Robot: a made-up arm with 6 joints. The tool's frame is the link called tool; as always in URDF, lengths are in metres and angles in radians.
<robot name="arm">
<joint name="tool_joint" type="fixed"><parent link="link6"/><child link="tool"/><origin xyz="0.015 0.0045 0.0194" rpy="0 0 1.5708"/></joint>
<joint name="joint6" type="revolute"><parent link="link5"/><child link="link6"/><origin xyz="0.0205 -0.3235 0.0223" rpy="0 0 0"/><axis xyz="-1 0 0"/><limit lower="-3.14" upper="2.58"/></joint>
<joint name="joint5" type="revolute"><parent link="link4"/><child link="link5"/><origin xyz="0.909 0.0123 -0.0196" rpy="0 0 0"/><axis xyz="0 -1 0"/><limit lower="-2.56" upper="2.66"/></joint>
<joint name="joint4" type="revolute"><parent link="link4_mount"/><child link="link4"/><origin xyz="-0.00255 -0.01 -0.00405" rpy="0 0 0"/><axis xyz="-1 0 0"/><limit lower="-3.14" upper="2.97"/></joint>
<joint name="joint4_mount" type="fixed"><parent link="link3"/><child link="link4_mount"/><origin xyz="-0.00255 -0.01 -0.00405" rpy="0 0 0"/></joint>
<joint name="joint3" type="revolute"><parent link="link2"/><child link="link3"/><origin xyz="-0.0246 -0.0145 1.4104" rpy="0 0 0"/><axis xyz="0 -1 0"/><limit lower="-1.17" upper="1.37"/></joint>
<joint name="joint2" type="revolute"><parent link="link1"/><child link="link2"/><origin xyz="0.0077 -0.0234 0.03" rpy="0 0 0"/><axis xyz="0 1 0"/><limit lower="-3.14" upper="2.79"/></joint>
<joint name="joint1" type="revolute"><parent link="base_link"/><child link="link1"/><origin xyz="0.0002 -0.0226 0.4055" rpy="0 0 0"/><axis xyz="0 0 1"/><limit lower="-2.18" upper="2.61"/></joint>
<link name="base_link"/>
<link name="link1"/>
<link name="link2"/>
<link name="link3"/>
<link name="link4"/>
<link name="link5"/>
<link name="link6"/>
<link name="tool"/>
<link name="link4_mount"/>
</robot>
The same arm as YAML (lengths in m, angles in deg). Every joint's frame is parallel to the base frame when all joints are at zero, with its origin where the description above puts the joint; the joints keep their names.
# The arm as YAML. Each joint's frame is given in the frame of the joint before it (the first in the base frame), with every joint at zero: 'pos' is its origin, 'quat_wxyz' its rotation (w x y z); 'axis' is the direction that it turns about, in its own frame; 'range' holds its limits. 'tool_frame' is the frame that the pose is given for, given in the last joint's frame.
length_unit: m
angle_unit: deg
joints:
  - joint: joint1
    pos: [0.0002, -0.0226, 0.4055]
    quat_wxyz: [1.0, 0.0, 0.0, 0.0]
    axis: [0.0, 0.0, 1.0]
    range: [-124.9, 149.54]
  - joint: joint2
    pos: [0.0077, -0.0234, 0.03]
    quat_wxyz: [1.0, 0.0, 0.0, 0.0]
    axis: [0.0, 1.0, 0.0]
    range: [-179.91, 159.86]
  - joint: joint3
    pos: [-0.0246, -0.0145, 1.4104]
    quat_wxyz: [1.0, 0.0, 0.0, 0.0]
    axis: [0.0, -1.0, 0.0]
    range: [-67.04, 78.5]
  - joint: joint4
    pos: [-0.0051, -0.02, -0.0081]
    quat_wxyz: [1.0, 0.0, 0.0, 0.0]
    axis: [-1.0, 0.0, 0.0]
    range: [-179.91, 170.17]
  - joint: joint5
    pos: [0.909, 0.0123, -0.0196]
    quat_wxyz: [1.0, 0.0, 0.0, 0.0]
    axis: [0.0, -1.0, 0.0]
    range: [-146.68, 152.41]
  - joint: joint6
    pos: [0.0205, -0.3235, 0.0223]
    quat_wxyz: [1.0, 0.0, 0.0, 0.0]
    axis: [-1.0, 0.0, 0.0]
    range: [-179.91, 147.82]
tool_frame:
  pos: [0.015, 0.0045, 0.0194]
  quat_wxyz: [0.707105, 0.0, 0.0, 0.707108]

